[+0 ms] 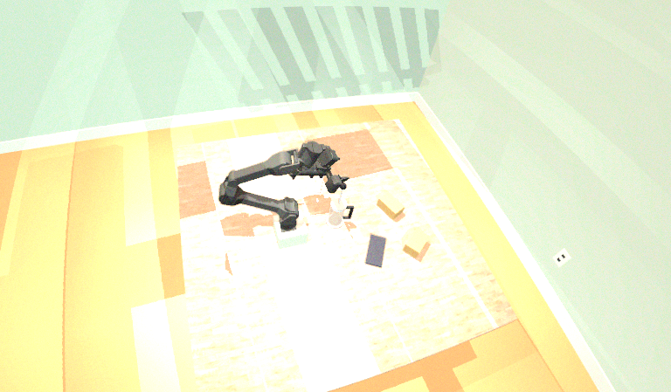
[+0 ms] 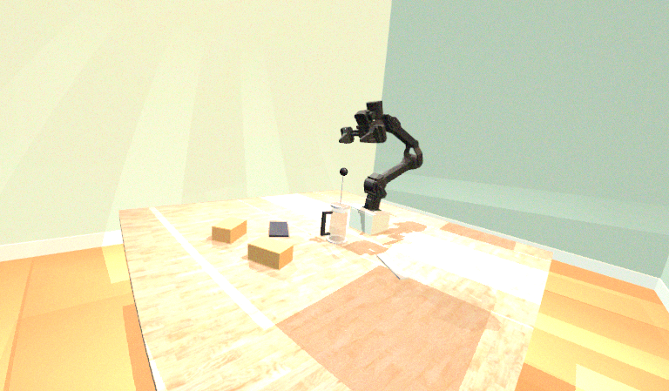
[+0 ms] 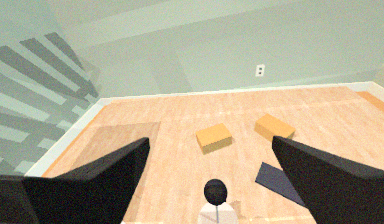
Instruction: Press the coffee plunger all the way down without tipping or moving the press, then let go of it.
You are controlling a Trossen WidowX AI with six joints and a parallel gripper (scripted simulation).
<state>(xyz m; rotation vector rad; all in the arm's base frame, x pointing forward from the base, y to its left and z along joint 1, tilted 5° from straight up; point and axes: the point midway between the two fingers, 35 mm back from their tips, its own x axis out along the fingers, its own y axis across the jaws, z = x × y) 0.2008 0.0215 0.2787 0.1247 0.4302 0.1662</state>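
Now: the coffee press 240 mm below my gripper tip and 30 mm ahead of it.
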